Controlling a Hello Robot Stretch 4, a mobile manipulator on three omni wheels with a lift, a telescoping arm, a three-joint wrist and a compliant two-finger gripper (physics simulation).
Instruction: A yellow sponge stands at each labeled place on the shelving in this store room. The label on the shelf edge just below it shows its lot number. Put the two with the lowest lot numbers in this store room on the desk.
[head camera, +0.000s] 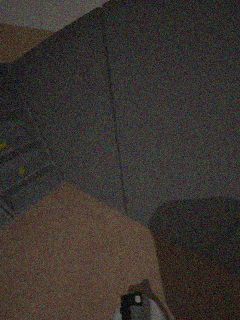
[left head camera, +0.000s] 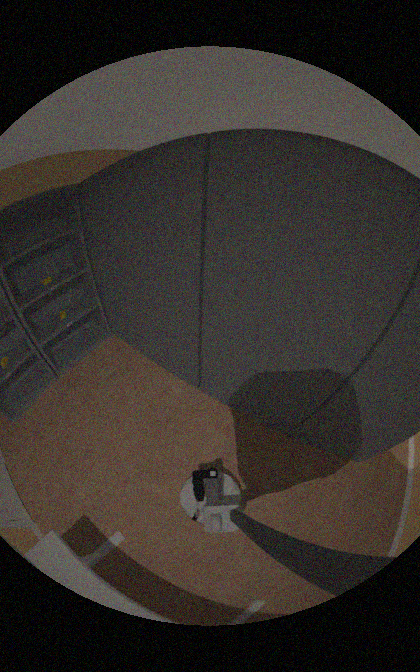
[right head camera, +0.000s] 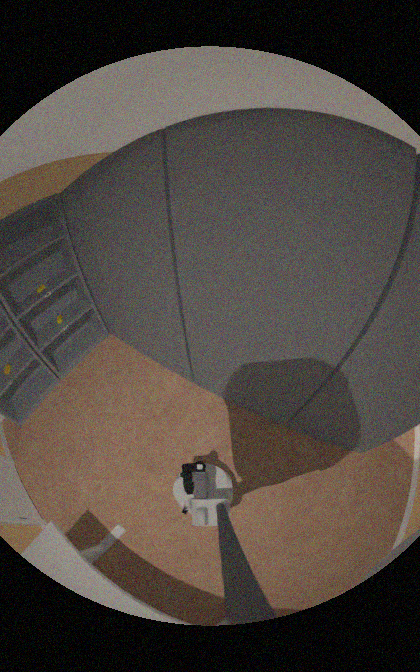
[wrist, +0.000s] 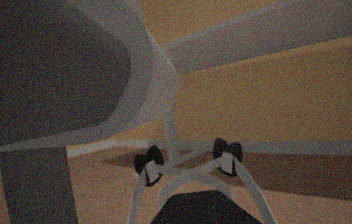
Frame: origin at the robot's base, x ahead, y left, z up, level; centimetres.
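Where they show: gripper, fingertip midpoint: (left head camera: 202, 520) (wrist: 187, 154).
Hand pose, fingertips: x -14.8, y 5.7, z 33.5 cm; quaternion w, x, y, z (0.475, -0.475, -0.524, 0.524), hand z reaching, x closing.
Observation:
After its pixels a point has its place.
Grey shelving (head camera: 30, 177) @(x 167.5, y 185.4, z 20.5 cm) (left head camera: 25, 328) @(x 97.6, y 176.9, z 74.9 cm) (right head camera: 27, 342) stands at the left of the head views. An upper yellow sponge (head camera: 2, 145) @(x 146.1, y 170.4, z 98.7 cm) (left head camera: 46, 281) @(x 145.2, y 170.7, z 98.3 cm) (right head camera: 41, 289) @(x 146.0, y 170.4, z 97.3 cm) and a lower one (head camera: 22, 171) @(x 145.1, y 165.8, z 52.5 cm) (left head camera: 63, 315) @(x 145.1, y 165.7, z 53.2 cm) (right head camera: 59, 319) @(x 144.8, y 166.0, z 53.9 cm) stand in its right-hand bay. Another yellow sponge (left head camera: 4, 362) @(x 68.3, y 218.2, z 52.8 cm) (right head camera: 7, 369) @(x 68.4, y 218.4, z 53.5 cm) is in the bay to the left. The labels are too small and dark to read. The pale desk (left head camera: 55, 555) (right head camera: 52, 550) partly shows at the lower left. My gripper (wrist: 187, 154) @(x -14.8, y 5.7, z 33.5 cm) is open and empty, far from the sponges.
A tall dark grey panelled surface (head camera: 170, 125) @(x 76.9, y -25.9, z 128.1 cm) (left head camera: 260, 250) @(x 82.8, y -16.9, z 133.4 cm) (right head camera: 280, 240) @(x 71.0, y -34.9, z 136.7 cm) fills the middle and right, with my shadow on its lower part. It meets the shelving at the left. A pale desk leg (left head camera: 107, 547) (right head camera: 107, 540) reaches over the brown floor (head camera: 80, 260) @(x 48.4, y 59.6, z -2.7 cm).

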